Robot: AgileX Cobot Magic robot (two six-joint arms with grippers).
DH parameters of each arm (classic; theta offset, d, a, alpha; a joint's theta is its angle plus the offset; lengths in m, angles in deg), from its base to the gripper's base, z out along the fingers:
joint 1: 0 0.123 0 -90
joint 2: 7.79 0 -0.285 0
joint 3: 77.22 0 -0.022 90
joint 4: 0 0.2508 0 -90
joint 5: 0 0 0.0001 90
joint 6: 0 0.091 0 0
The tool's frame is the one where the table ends.
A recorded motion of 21 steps. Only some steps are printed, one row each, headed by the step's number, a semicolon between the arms.
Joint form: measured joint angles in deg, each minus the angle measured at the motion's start. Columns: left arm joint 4, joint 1, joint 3, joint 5, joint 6, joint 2; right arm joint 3, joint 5, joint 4, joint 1, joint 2, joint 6.
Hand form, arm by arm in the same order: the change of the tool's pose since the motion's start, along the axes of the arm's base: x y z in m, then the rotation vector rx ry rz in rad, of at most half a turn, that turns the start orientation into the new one. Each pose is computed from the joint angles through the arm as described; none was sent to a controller.
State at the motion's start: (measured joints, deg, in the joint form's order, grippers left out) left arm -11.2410 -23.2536 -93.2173 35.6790 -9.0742 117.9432; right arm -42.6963 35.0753 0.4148 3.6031 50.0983 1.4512
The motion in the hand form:
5: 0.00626 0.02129 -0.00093 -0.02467 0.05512 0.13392; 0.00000 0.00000 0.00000 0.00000 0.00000 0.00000
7: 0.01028 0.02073 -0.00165 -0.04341 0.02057 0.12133; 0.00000 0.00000 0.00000 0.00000 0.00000 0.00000
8: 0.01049 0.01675 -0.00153 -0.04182 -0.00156 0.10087; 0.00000 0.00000 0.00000 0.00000 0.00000 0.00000
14: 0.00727 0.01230 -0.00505 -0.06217 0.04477 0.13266; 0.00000 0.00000 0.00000 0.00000 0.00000 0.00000
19: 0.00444 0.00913 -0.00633 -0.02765 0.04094 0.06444; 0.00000 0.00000 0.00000 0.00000 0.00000 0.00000
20: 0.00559 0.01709 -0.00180 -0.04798 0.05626 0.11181; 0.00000 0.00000 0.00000 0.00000 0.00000 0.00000
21: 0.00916 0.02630 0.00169 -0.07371 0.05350 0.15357; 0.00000 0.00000 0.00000 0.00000 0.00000 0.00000
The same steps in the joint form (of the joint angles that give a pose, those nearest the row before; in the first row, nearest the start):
5: 1.79 2.59 0.00 1.76 -7.28 -0.11; 0.00 0.00 0.00 0.00 0.00 0.00
7: 0.06 2.83 0.00 -0.68 -4.95 0.28; 0.00 0.00 0.00 0.00 0.00 0.00
8: -0.12 2.36 0.00 -1.83 -3.77 0.39; 0.00 0.00 0.00 0.00 0.00 0.00
14: -0.41 1.78 0.00 -0.47 -6.87 0.68; 0.00 0.00 0.00 0.00 0.00 0.00
19: -0.96 1.38 0.08 0.48 -2.53 0.70; 0.00 0.00 0.00 0.00 0.00 0.00
20: -1.06 2.39 0.08 1.26 -4.76 0.06; 0.00 0.00 0.00 0.00 0.00 0.00
21: -1.86 3.70 0.12 0.84 -5.70 -0.33; 0.00 0.00 0.00 0.00 0.00 0.00

